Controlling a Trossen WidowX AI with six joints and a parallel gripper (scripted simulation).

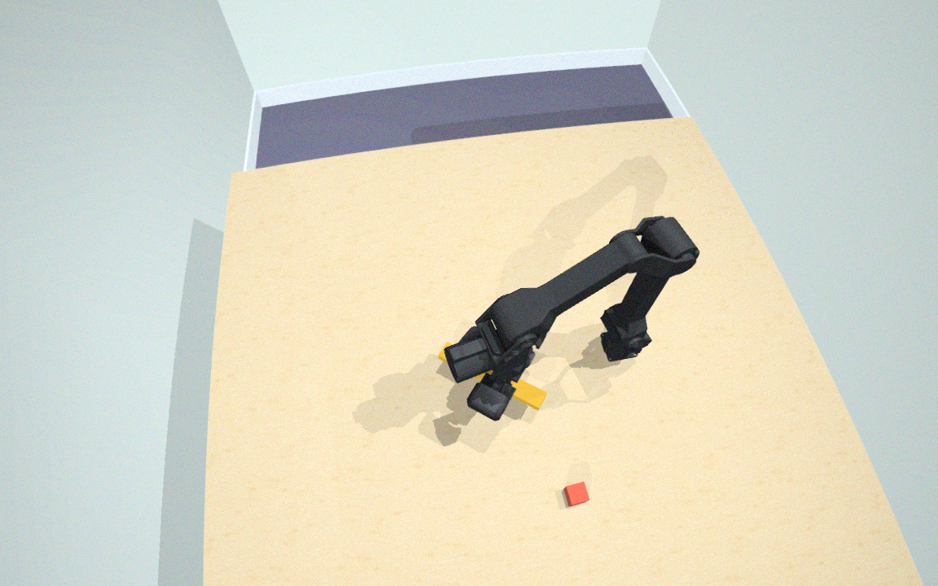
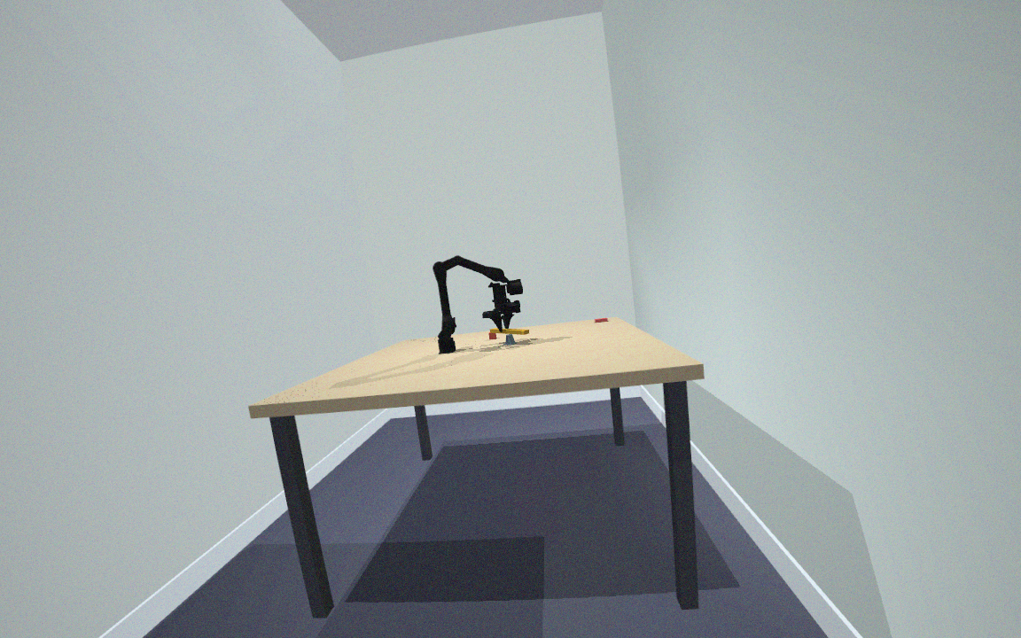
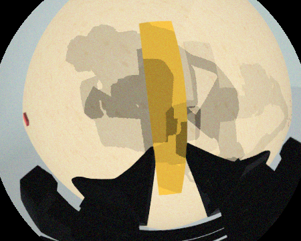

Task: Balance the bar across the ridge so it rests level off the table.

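Right now my gripper tip is 20 mm to the left of the yellow bar and 20 mm short of it. Round my gripper tip: red cube (220 mm to the left, 90 mm behind, 40 mm below).
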